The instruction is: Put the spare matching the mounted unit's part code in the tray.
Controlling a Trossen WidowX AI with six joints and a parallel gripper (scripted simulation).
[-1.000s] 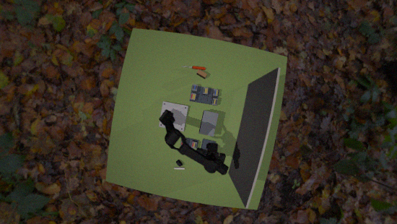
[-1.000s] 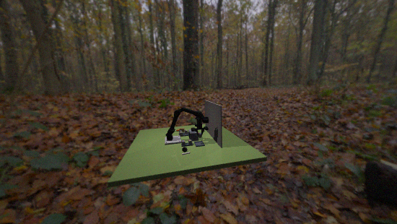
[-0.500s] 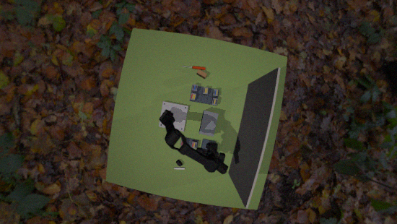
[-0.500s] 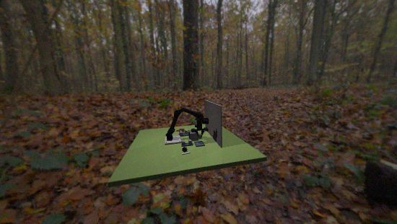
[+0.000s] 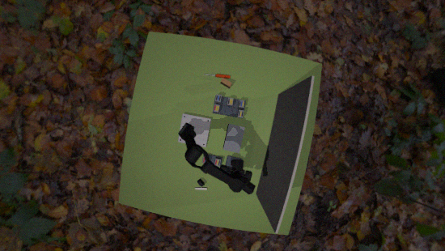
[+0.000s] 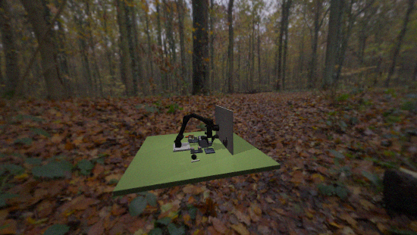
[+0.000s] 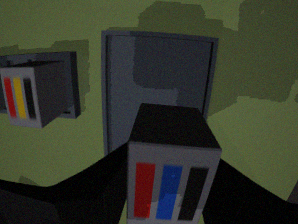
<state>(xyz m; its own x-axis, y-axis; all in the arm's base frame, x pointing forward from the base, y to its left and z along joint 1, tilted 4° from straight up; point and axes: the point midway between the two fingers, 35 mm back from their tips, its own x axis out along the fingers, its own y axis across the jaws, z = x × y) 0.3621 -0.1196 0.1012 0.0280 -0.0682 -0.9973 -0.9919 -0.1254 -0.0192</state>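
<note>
Right now the tray is 7 cm below my gripper tip and 1 cm behind it. Also, from my gripper tip: grey boxy unit (19 cm to the left, 8 cm behind, 2 cm below); black tape roll (17 cm to the right, 17 cm behind, 5 cm below); tall dark panel (22 cm to the left, 17 cm ahead, 15 cm above).
</note>
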